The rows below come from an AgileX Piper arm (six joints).
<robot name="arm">
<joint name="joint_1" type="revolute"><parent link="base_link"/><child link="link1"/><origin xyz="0.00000 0.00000 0.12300" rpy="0.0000 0.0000 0.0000"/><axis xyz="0 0 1"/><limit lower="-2.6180" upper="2.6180"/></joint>
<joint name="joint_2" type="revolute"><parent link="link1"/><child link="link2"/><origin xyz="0.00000 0.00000 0.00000" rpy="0.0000 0.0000 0.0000"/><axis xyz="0 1 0"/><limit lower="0.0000" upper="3.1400"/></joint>
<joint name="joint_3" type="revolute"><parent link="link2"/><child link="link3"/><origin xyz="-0.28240 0.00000 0.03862" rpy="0.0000 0.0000 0.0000"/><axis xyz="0 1 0"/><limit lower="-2.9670" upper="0.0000"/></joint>
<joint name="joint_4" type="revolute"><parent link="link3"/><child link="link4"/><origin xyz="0.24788 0.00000 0.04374" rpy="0.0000 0.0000 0.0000"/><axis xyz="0.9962 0 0.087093"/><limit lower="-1.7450" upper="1.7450"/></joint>
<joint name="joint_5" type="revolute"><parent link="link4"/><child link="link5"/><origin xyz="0.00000 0.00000 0.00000" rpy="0.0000 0.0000 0.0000"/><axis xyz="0 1 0"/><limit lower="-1.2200" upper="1.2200"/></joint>
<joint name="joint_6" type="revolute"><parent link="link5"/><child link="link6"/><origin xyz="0.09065 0.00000 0.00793" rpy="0.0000 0.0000 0.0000"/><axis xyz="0.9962 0 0.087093"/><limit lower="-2.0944" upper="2.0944"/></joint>
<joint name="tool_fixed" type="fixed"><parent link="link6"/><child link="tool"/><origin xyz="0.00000 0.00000 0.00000" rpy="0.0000 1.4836 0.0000"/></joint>
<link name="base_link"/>
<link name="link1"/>
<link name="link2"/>
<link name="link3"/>
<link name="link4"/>
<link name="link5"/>
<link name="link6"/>
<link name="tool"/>
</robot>
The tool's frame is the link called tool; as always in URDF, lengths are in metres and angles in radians.
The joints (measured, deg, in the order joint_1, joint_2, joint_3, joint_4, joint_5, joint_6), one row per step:
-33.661 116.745 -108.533 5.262 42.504 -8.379
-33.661 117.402 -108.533 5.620 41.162 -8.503
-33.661 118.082 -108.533 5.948 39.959 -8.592
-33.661 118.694 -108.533 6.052 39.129 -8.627
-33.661 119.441 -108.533 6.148 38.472 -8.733
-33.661 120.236 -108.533 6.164 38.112 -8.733
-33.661 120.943 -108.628 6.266 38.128 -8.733
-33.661 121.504 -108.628 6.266 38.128 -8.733
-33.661 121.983 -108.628 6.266 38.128 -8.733
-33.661 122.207 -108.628 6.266 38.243 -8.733
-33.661 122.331 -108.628 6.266 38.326 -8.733
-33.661 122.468 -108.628 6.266 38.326 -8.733
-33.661 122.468 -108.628 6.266 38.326 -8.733
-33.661 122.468 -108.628 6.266 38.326 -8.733
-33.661 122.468 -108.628 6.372 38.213 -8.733
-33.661 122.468 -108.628 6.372 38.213 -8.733
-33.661 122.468 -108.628 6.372 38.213 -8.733
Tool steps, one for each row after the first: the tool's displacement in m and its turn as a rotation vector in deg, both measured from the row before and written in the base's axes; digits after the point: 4 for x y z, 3 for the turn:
0.0031 -0.0018 -0.0040 -0.162 -0.717 -0.061
0.0029 -0.0017 -0.0043 -0.077 -0.576 -0.083
0.0023 -0.0015 -0.0042 -0.060 -0.219 -0.071
0.0024 -0.0016 -0.0056 0.059 0.065 -0.005
0.0021 -0.0015 -0.0064 0.252 0.357 -0.040
0.0017 -0.0010 -0.0056 0.432 0.466 -0.011
0.0012 -0.0008 -0.0048 0.311 0.467 0.000
0.0010 -0.0007 -0.0041 0.265 0.399 0.000
0.0003 -0.0002 -0.0021 0.189 0.281 0.012
0.0002 -0.0001 -0.0012 0.116 0.171 0.009
0.0003 -0.0002 -0.0012 0.076 0.114 0.000
0.0000 0.0000 0.0000 0.000 0.000 0.000
0.0000 0.0000 0.0000 0.000 0.000 0.000
0.0002 0.0000 0.0001 0.023 -0.150 -0.029
0.0000 0.0000 0.0000 0.000 0.000 0.000
0.0000 0.0000 0.0000 0.000 0.000 0.000

